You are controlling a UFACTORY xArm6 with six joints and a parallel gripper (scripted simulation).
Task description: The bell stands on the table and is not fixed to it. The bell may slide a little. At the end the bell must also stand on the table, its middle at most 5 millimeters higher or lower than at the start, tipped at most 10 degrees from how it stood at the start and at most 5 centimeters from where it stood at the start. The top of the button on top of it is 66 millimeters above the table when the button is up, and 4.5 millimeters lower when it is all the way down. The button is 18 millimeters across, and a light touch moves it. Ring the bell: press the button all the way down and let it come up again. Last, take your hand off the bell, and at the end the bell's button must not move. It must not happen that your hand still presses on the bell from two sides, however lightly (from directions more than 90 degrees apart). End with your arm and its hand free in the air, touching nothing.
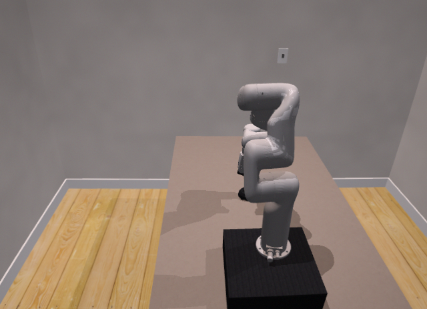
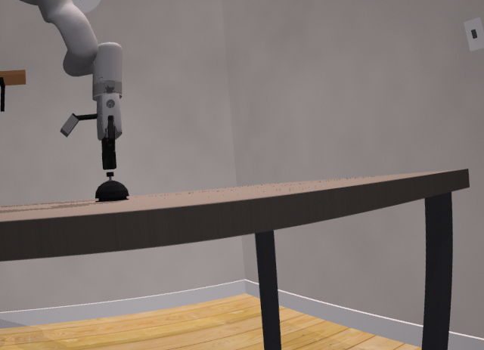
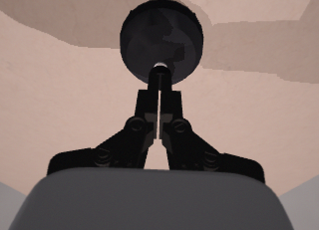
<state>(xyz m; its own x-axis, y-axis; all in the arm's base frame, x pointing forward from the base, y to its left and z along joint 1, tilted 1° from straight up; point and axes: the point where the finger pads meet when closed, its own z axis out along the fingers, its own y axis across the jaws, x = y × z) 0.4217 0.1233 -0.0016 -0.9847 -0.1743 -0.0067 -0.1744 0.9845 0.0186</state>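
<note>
The button lies 40 mm below my hand. Round my hand: bell (50 mm below).
</note>
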